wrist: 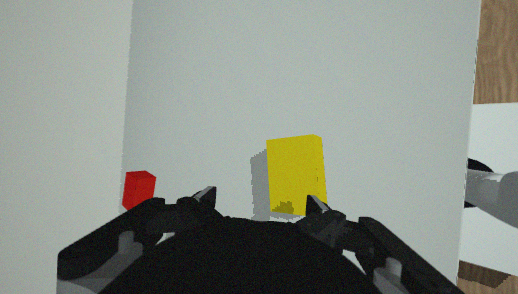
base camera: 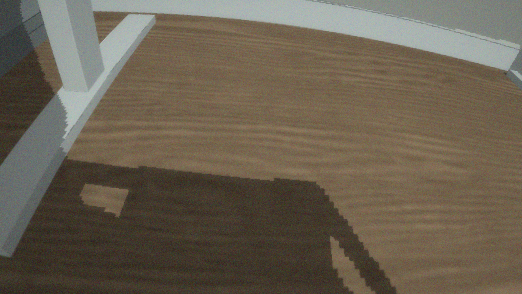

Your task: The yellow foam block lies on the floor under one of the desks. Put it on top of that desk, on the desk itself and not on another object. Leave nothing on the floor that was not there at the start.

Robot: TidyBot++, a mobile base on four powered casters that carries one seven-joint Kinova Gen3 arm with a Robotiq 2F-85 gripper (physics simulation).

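Frame: origin at the arm's base, x ahead, y right, z down, level; metres.
Where they show: gripper, fingertip midpoint: (wrist: 260, 200).
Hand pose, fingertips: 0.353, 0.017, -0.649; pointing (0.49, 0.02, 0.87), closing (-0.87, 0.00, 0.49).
Note:
Each offset is from my fingertips to the top centre of the thing, as dx, dy, dz. "spot": to the spot under its first point. Level surfaces: height alone.
The yellow foam block @[-0.009, +0.020, +0.051] (wrist: 296, 172) rests on the pale desk top @[dz +0.096] (wrist: 300, 70) in the wrist view, on the desk surface itself, with its shadow at its left side. My gripper (wrist: 260, 200) is open and empty, above the desk. Its right fingertip overlaps the block's lower right part in the picture, and its left fingertip shows to the left of the block. The block does not show in the base camera view.
A red block @[+0.411, -0.091, +0.051] (wrist: 139, 189) stands on the desk at the left, near a pale wall. The desk's right edge is in the wrist view, with a grey rounded object (wrist: 495, 187) beyond it. A white desk leg @[spot: +0.191, -0.295, +0.952] (base camera: 82, 55) and its foot @[spot: +0.034, -0.332, +1.021] (base camera: 30, 145) stand at the left in the base camera view.

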